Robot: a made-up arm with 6 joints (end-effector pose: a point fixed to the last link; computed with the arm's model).
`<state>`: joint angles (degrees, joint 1 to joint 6).
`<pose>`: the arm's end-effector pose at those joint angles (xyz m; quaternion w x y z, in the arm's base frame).
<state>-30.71 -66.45 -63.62 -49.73 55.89 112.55</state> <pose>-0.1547 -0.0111 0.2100 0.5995 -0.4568 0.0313 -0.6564</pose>
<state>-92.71 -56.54 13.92 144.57 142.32 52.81</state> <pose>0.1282 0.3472 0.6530 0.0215 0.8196 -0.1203 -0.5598</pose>
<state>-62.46 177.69 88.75 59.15 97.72 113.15</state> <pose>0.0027 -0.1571 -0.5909 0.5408 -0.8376 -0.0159 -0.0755</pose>
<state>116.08 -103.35 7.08 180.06 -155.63 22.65</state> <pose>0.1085 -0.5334 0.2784 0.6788 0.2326 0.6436 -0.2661</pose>
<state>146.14 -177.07 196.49 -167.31 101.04 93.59</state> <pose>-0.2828 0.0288 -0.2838 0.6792 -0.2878 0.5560 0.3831</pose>
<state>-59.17 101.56 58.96 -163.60 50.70 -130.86</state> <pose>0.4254 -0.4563 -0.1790 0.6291 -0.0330 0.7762 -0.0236</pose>
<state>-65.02 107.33 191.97 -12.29 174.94 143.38</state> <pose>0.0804 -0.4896 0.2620 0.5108 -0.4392 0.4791 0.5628</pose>
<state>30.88 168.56 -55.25 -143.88 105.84 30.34</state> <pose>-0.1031 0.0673 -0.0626 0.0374 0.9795 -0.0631 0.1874</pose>
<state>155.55 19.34 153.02 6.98 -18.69 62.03</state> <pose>0.1060 0.1012 0.7287 0.5692 0.6141 -0.4286 0.3394</pose>
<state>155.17 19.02 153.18 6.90 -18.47 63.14</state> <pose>0.1100 0.0989 0.7280 0.5764 0.6109 -0.4317 0.3289</pose>
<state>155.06 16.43 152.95 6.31 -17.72 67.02</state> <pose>0.1335 0.0881 0.7266 0.5970 0.6080 -0.4323 0.2951</pose>
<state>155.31 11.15 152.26 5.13 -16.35 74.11</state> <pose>0.1800 0.0674 0.7212 0.6332 0.6031 -0.4248 0.2344</pose>
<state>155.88 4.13 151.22 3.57 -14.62 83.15</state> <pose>0.2410 0.0419 0.7076 0.6784 0.5926 -0.4037 0.1598</pose>
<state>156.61 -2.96 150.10 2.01 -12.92 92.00</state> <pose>0.3016 0.0187 0.6863 0.7216 0.5771 -0.3713 0.0908</pose>
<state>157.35 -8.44 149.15 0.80 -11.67 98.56</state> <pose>0.3473 0.0035 0.6649 0.7524 0.5627 -0.3396 0.0438</pose>
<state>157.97 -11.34 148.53 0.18 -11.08 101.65</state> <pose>0.3709 -0.0023 0.6523 0.7663 0.5561 -0.3208 0.0239</pose>
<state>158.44 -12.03 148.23 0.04 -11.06 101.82</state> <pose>0.3762 -0.0013 0.6498 0.7666 0.5584 -0.3161 0.0245</pose>
